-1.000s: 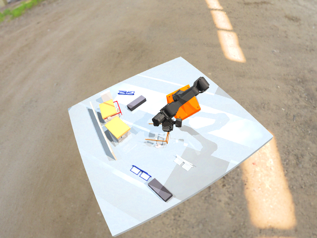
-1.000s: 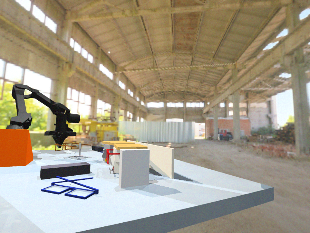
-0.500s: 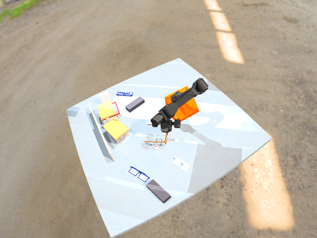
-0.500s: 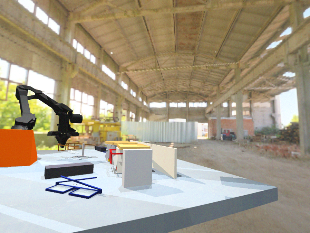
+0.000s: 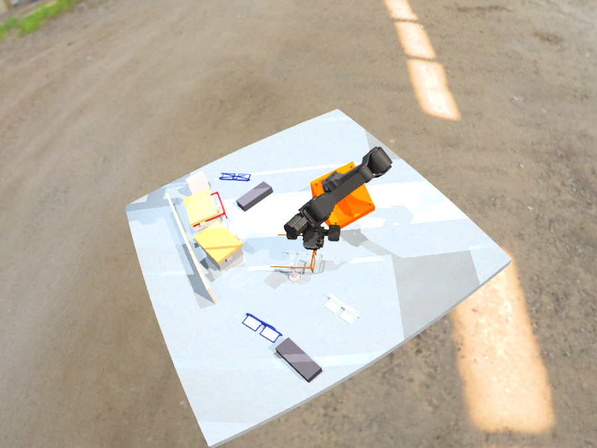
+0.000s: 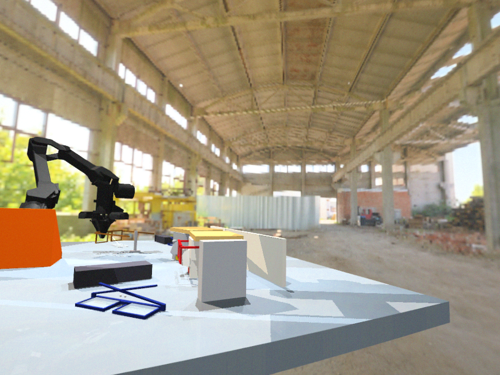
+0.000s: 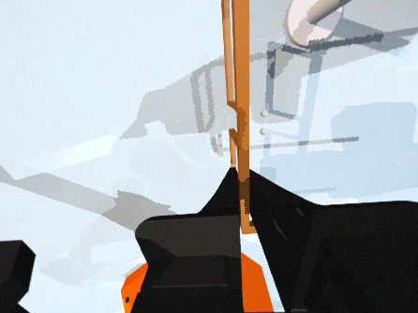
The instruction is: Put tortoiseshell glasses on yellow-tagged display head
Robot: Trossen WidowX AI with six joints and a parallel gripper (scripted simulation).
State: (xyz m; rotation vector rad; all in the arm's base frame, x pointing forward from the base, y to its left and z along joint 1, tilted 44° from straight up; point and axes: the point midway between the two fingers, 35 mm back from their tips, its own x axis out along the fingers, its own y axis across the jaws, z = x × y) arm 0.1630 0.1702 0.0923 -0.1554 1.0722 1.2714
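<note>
Now: the white peg stand 120 mm ahead of my gripper tip, 40 mm to the left of it and 40 mm below it. The rest, counted from my gripper tip: cream board: 440 mm ahead, 290 mm to the right, 10 mm below; then white block: 610 mm to the right, 310 mm ahead; then display head: 410 mm to the right, 310 mm ahead.
</note>
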